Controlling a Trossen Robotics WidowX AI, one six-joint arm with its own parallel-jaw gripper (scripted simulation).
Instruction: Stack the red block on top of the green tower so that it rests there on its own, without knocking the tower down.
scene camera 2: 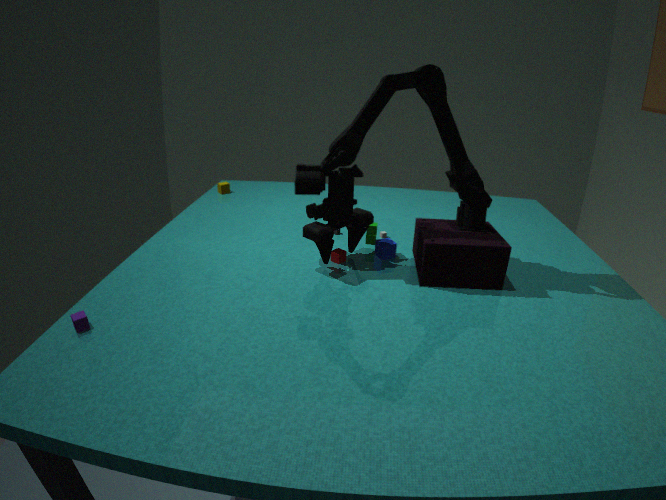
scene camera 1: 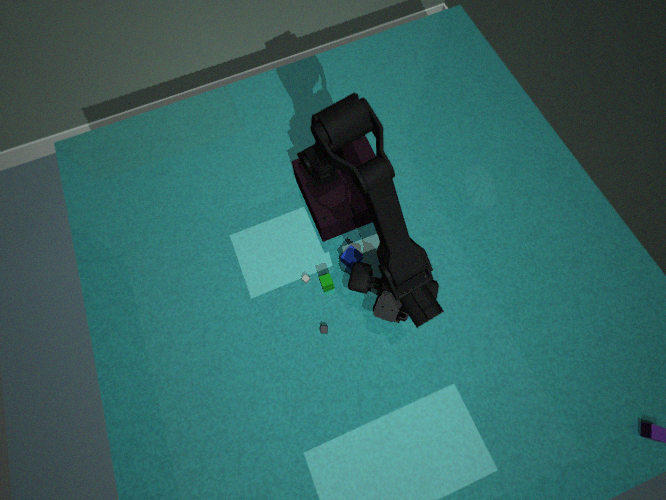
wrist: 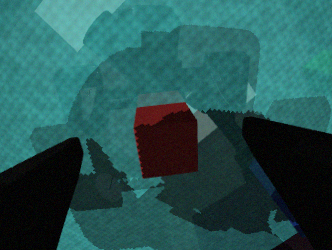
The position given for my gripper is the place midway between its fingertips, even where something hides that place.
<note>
My gripper [scene camera 2: 338, 257] is open, holding nothing.
My gripper also shows in scene camera 1 [scene camera 1: 388, 293] and in the wrist view [wrist: 163, 135].
</note>
